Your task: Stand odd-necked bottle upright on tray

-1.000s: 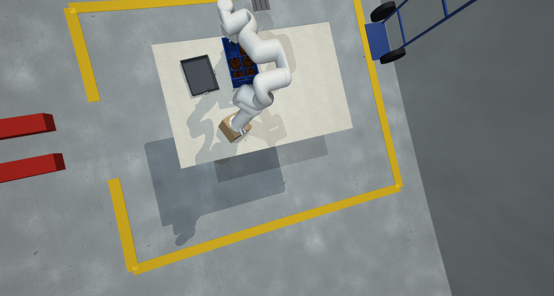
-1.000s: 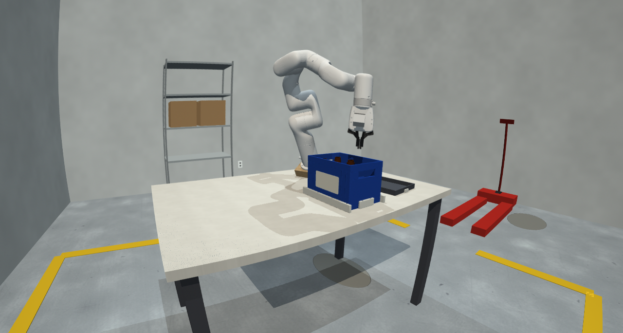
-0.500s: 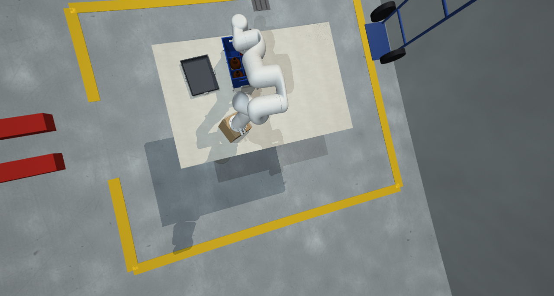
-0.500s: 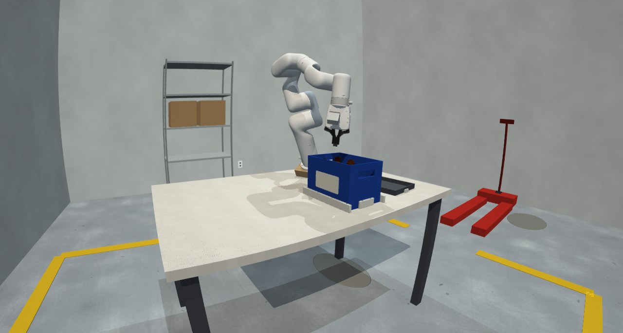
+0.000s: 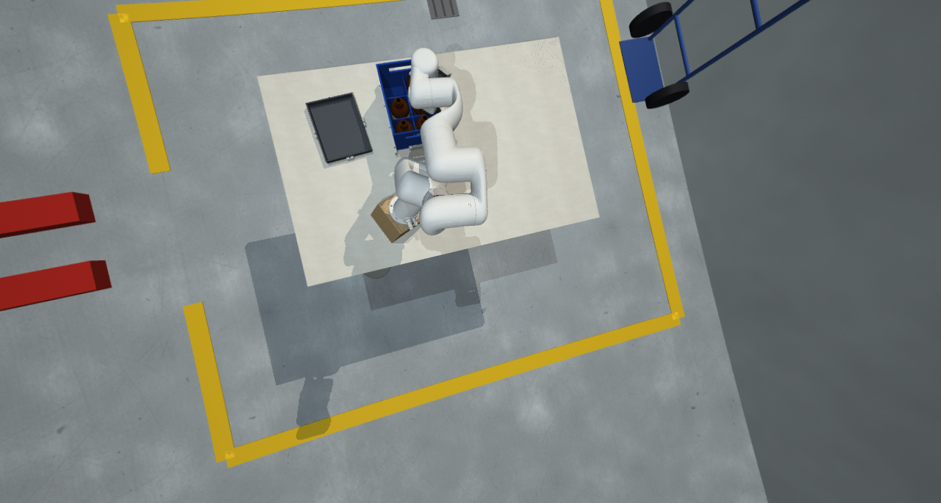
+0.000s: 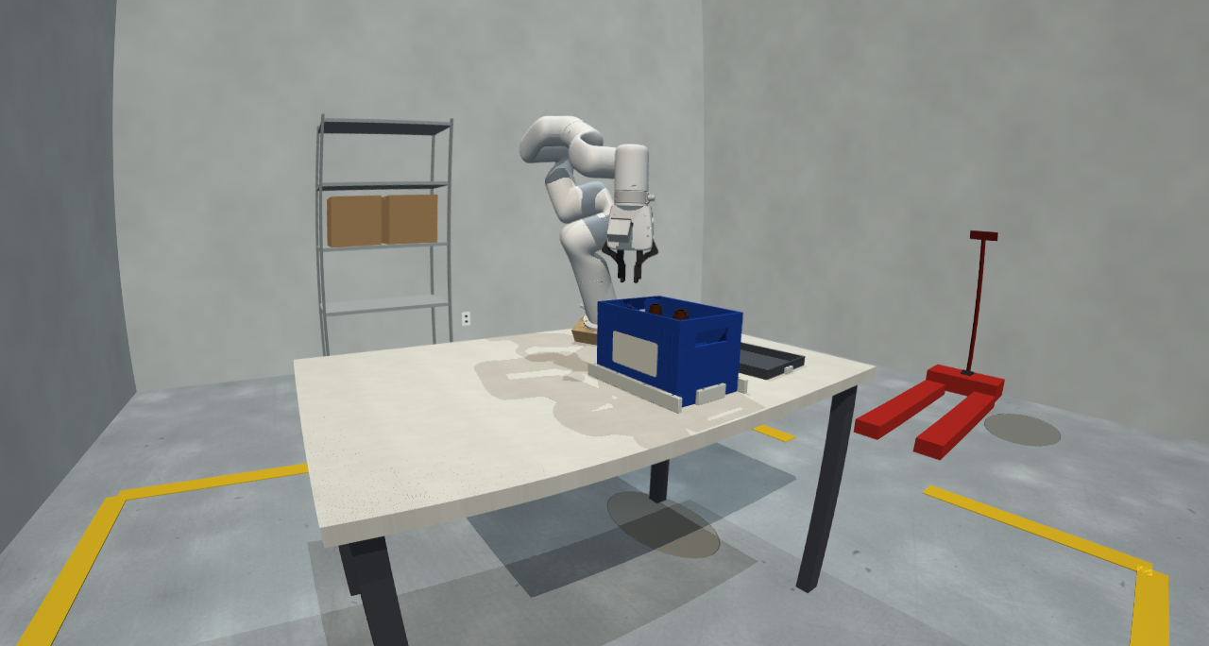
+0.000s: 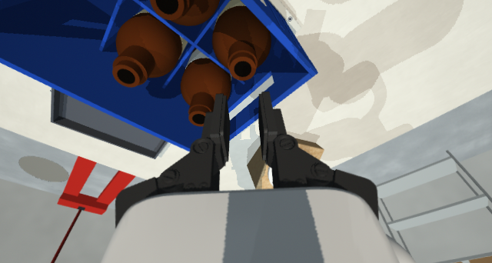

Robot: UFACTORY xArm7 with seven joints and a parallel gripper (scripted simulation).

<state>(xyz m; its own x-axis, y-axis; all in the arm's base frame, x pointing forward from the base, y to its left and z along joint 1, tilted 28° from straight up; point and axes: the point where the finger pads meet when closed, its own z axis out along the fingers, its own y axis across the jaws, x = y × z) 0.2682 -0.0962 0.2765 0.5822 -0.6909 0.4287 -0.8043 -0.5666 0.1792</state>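
My gripper is now 16 cm above the blue crate, 9 cm short of it and 3 cm to the right of it. Also, from my hand: dark grey tray (32 cm to the left, 23 cm below, 13 cm ahead).
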